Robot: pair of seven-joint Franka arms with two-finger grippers.
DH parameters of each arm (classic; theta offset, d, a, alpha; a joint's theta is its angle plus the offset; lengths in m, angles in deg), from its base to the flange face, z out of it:
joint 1: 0 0.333 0 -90
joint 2: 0 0 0 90
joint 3: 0 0.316 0.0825 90
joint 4: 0 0 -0.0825 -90
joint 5: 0 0.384 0 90
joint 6: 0 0 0.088 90
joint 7: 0 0.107 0 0
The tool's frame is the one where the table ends.
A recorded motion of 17 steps. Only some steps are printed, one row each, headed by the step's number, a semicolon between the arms.
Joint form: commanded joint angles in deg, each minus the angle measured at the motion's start. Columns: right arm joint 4, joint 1, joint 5, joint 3, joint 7, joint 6, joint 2; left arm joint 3, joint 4, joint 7, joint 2, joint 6, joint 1, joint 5.
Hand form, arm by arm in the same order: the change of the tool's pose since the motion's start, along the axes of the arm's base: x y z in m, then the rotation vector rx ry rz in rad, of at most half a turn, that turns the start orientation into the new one. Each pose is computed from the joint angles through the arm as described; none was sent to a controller.
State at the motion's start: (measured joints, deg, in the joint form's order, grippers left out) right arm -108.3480 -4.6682 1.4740 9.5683 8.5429 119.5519 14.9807; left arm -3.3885 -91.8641 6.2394 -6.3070 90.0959 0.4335 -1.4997
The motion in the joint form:
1: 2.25 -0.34 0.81 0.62 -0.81 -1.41 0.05; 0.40 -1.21 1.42 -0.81 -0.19 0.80 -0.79
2: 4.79 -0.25 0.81 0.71 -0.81 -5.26 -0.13; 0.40 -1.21 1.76 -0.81 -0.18 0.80 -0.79
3: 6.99 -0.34 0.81 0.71 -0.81 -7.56 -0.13; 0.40 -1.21 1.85 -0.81 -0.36 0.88 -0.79
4: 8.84 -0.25 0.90 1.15 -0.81 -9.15 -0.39; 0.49 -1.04 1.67 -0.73 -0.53 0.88 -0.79
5: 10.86 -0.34 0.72 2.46 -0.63 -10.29 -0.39; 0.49 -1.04 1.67 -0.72 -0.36 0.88 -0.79
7: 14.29 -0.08 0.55 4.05 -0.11 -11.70 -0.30; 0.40 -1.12 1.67 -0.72 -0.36 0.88 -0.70
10: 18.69 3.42 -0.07 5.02 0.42 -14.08 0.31; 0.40 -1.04 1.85 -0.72 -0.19 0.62 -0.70
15: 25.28 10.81 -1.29 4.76 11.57 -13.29 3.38; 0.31 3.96 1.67 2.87 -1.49 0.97 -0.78
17: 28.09 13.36 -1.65 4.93 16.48 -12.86 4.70; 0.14 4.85 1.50 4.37 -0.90 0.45 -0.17
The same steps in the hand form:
1: 0.0067 0.0033 0.0155 0.0173 -0.0136 0.0111; -0.0043 0.0096 -0.0029 -0.0115 0.0101 -0.0048
2: 0.0090 0.0051 0.0322 0.0169 0.0060 0.0174; -0.0043 0.0096 -0.0029 -0.0111 0.0097 -0.0107
3: 0.0128 0.0040 0.0466 0.0175 0.0077 0.0174; -0.0046 0.0103 -0.0032 -0.0109 0.0128 -0.0109
4: 0.0152 0.0094 0.0624 0.0213 -0.0013 0.0266; -0.0044 0.0112 -0.0028 -0.0114 0.0143 -0.0064
5: 0.0182 0.0212 0.0779 0.0257 -0.0171 0.0454; -0.0041 0.0112 -0.0026 -0.0115 0.0115 -0.0063
7: 0.0231 0.0394 0.1041 0.0341 -0.0506 0.0680; -0.0041 0.0105 -0.0033 -0.0097 0.0129 -0.0077
10: 0.0225 0.0858 0.1311 0.0365 -0.0749 0.1386; -0.0039 0.0081 -0.0023 -0.0095 0.0085 -0.0153
15: 0.0249 0.1632 0.1537 0.0479 -0.1340 0.0651; 0.0137 0.0106 0.0038 -0.0143 0.0066 -0.0090
17: 0.0239 0.1928 0.1635 0.0633 -0.1576 0.0234; 0.0231 0.0054 -0.0020 -0.0052 0.0068 -0.0168

